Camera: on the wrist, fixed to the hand. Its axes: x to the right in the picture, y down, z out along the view.
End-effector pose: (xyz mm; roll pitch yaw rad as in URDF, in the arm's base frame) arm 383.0 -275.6 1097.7 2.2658 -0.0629 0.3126
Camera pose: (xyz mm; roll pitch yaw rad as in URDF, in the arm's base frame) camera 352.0 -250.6 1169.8 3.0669 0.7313 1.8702
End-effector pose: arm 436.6 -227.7 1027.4 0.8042 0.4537 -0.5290
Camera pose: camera 452.4 -148.2 1012.3 -0.7417 0.7984 -2.6842
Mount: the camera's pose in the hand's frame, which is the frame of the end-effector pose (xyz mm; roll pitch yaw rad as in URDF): -17.2 35.0 -72.6 -0.0237 0.1449 -1.6033
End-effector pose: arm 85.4 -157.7 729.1 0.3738 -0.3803 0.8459
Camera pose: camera 44.1 -115.2 671.8 0.3969 0.4917 -0.5492
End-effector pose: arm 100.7 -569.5 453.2 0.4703 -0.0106 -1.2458
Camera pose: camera 156.1 -533.2 404.2 -0.0288 0.6153 -2.8485
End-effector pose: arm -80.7 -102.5 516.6 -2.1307 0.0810 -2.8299
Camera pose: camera -89.6 -21.2 526.9 -3.0330 -1.1537 -1.3629
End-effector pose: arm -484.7 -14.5 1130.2 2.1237 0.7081 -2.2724
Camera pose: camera -471.6 -66.3 1193.0 -2.2203 0.5953 -0.0187
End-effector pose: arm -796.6 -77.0 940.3 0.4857 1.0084 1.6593
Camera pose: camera -856.8 -132.2 929.3 -1.1235 0.2912 -0.4801
